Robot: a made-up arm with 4 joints.
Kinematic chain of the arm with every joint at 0, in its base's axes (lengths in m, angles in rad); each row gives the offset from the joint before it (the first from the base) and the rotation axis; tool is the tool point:
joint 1: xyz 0 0 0.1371 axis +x
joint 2: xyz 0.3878 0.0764 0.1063 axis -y
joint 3: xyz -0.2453 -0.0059 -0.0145 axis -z
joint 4: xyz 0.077 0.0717 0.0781 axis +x
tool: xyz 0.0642 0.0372 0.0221
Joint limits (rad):
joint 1: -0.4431..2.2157
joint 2: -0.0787..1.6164
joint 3: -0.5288..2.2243
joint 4: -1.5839..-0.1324
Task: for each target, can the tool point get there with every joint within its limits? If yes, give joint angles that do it. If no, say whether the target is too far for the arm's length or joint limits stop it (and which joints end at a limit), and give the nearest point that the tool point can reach.
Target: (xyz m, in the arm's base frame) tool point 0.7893 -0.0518 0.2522
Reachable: no: joint limits stop it (at a limit: joint 2, joint 4) | nearest point 0.3657 -0.0552 0.2597 | short by 0.424 m
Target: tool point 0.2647 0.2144 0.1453
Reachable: yes | joints -0.1346 0.8804 -0.2178 -0.8388
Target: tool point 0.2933 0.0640 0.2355
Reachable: yes | joints 0.2717 1.1479 0.5806 -0.2837
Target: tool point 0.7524 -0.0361 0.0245
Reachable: no: joint limits stop it (at a limit: joint 2, joint 4) | nearest point 0.3711 -0.0420 0.0060 | short by 0.382 m
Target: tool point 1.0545 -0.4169 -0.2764
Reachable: no: too far | nearest point 0.3734 -0.1283 0.0098 | short by 0.793 m
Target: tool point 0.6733 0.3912 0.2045
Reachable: no: joint limits stop it (at a limit: joint 2, joint 3, joint 4) | nearest point 0.3695 0.2283 0.1764 | short by 0.346 m
